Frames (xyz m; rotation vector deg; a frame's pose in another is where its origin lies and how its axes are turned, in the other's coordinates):
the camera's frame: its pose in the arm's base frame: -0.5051 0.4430 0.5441 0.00 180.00 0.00
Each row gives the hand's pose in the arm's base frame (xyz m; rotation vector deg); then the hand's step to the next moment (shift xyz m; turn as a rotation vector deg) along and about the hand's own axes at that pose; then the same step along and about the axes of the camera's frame.
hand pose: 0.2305 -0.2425 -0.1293 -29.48 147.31 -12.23
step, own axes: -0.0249 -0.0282 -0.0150 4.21 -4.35 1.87
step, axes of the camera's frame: -0.0213 -0.0151 -0.0309 1.04 -5.76 2.43
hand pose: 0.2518 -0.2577 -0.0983 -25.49 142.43 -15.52
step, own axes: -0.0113 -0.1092 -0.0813 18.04 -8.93 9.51
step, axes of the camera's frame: 0.0116 -0.0892 -0.1028 6.01 -15.84 14.44
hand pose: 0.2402 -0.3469 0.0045 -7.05 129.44 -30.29
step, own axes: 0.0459 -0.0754 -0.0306 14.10 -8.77 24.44
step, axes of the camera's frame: 0.0595 -0.0699 -0.0176 -7.57 -19.69 20.69
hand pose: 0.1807 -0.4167 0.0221 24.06 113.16 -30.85
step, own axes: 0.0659 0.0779 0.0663 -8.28 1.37 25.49
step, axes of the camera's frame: -0.0601 0.0337 0.1003 -23.25 -13.08 2.93
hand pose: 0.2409 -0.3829 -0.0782 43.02 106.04 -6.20
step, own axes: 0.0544 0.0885 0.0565 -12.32 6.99 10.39
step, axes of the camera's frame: -0.0820 0.0713 0.0467 -14.89 -4.17 -8.33
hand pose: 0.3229 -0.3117 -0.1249 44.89 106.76 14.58
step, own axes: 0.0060 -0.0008 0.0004 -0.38 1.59 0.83
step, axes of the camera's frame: 0.0014 0.0030 0.0051 -1.46 0.83 -0.74
